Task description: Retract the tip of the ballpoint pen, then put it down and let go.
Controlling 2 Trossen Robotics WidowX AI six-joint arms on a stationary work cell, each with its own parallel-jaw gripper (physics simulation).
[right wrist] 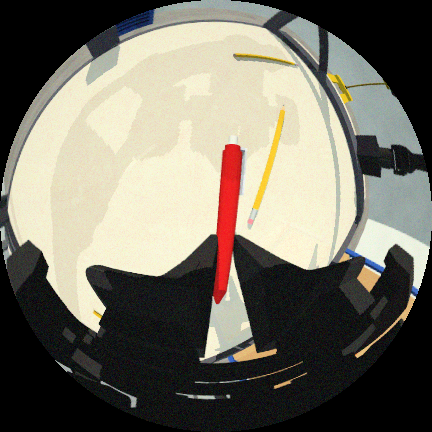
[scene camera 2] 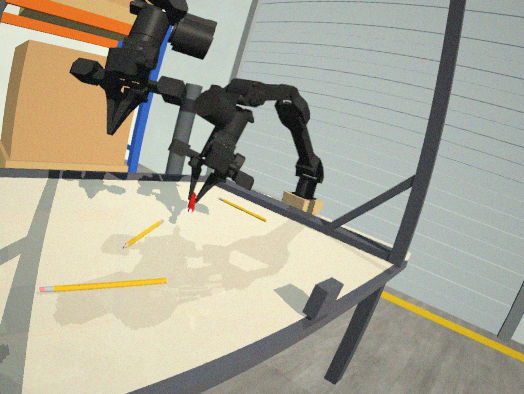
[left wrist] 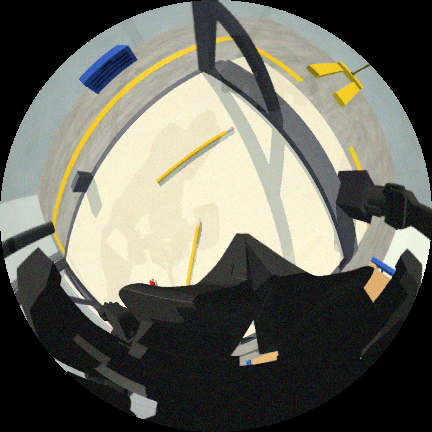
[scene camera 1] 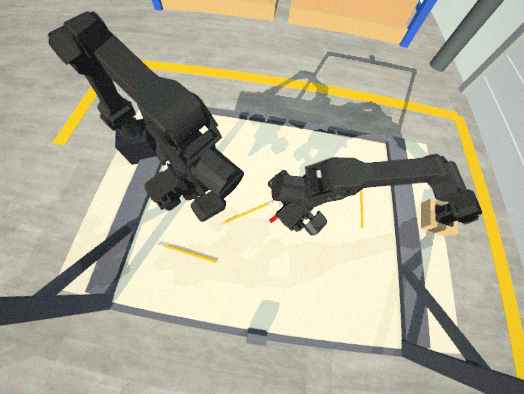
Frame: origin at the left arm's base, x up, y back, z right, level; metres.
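Where they show: left gripper, fingertip midpoint: (scene camera 2: 109, 134) (left wrist: 240, 238) (scene camera 1: 192, 196); right gripper, fingertip midpoint: (right wrist: 224, 240) (scene camera 2: 192, 201); left arm's base at its link origin: (right wrist: 379, 156) (left wrist: 369, 198) (scene camera 1: 130, 132); right arm's base at its link origin: (scene camera 2: 304, 196) (scene camera 1: 444, 215).
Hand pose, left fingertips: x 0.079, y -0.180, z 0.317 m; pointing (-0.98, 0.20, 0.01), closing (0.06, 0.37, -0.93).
Each offset is from my left fingertips to the top centre of the thing. Level surfaces: height alone.
The red ballpoint pen {dx -0.116, dy -0.240, dz +0.050 m} (scene camera 1: 273, 219) (scene camera 2: 192, 201) (left wrist: 152, 283) (right wrist: 229, 200) is held between the fingertips of my right gripper (right wrist: 224, 240), above the table. In the right wrist view its white button end points away from the gripper, a pale clip lies along its side, and its pointed red end lies back between the fingers. I cannot tell whether the writing tip is out. My left gripper (scene camera 2: 111, 133) (left wrist: 240, 238) is shut and empty, high above the table and apart from the pen. In scene camera 1 both grippers' fingertips are hidden.
Yellow pencils lie on the pale table {dx -0.186 m} (scene camera 1: 200, 300) (scene camera 2: 200, 325): one pencil {dx -0.177, dy -0.132, dz +0.014 m} (scene camera 1: 247, 212) (scene camera 2: 143, 233) (right wrist: 270, 157) near the pen, one pencil {dx -0.179, dy +0.077, dz +0.091 m} (scene camera 1: 190, 252) (scene camera 2: 110, 284) (left wrist: 192, 155) farther left, one pencil {dx -0.179, dy -0.528, dz +0.076 m} (scene camera 1: 362, 210) (scene camera 2: 243, 209) at the right. A dark block {dx -0.129, dy -0.069, dz +0.358 m} (scene camera 1: 257, 336) (scene camera 2: 323, 299) stands at the table's edge.
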